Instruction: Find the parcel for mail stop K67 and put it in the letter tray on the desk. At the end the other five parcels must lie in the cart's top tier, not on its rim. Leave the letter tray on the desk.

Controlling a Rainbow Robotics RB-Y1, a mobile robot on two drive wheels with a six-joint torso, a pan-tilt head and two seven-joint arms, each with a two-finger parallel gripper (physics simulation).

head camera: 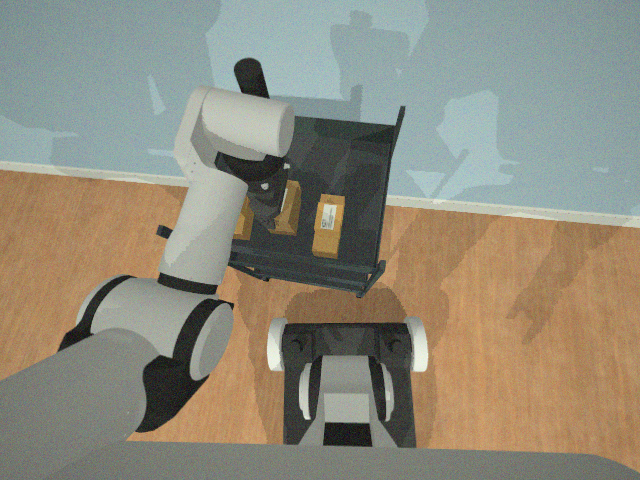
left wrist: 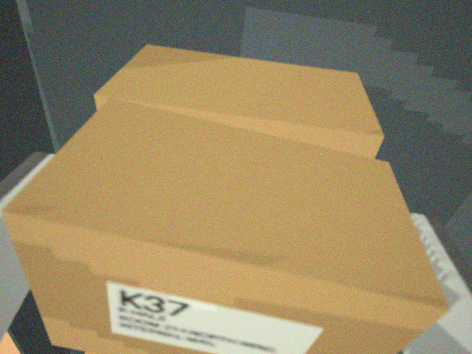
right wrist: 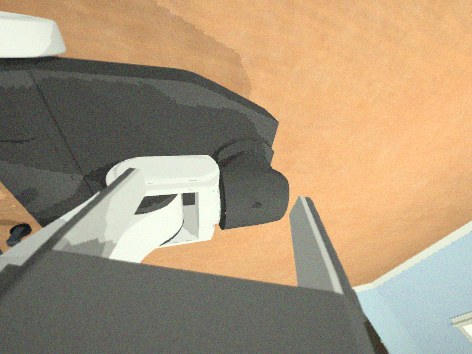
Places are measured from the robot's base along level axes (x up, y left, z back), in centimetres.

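Pixels of known places: left gripper, fingertip midpoint: (head camera: pixel 276 203) (left wrist: pixel 235 205); right gripper, fingertip midpoint: (right wrist: pixel 220 192); robot's base at its link origin: (head camera: pixel 345 341).
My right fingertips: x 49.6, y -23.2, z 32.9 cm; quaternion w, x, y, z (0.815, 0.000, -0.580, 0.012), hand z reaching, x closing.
Ahead of a thing's pixels: the offset from my right fingertips to its middle. "spot": to the spot under its first point. Level surfaces: height alone.
The K37 parcel @[dy +35.6, dx +24.3, dz -66.2 cm] (head camera: pixel 292 209) (left wrist: pixel 225 200) stands in the cart's top tier @[dx +16.8 cm] (head camera: pixel 356 222) (left wrist: pixel 310 30), its label readable in the left wrist view. My left gripper (head camera: pixel 269 223) (left wrist: pixel 235 205) is open, its fingers on either side of this parcel. Another parcel (head camera: pixel 326 240) (left wrist: pixel 240 85) lies behind it in the left wrist view and to its right in the head view; its label is too small to read. A further parcel @[dy +46.6, dx +19.4, dz -67.3 cm] (head camera: pixel 244 226) at the left is partly hidden by my arm. My right gripper (right wrist: pixel 220 192) is open and empty, away from the cart. The K67 label, desk and letter tray do not show.
The cart's rail @[spot: dy +33.5, dx -9.8, dz -56.3 cm] (head camera: pixel 310 273) runs along the side facing my wheeled base (head camera: pixel 348 338) (right wrist: pixel 125 110). A raised post (head camera: pixel 398 129) stands at the cart's far right corner. A blue wall (head camera: pixel 542 103) (right wrist: pixel 425 295) rises behind the cart.
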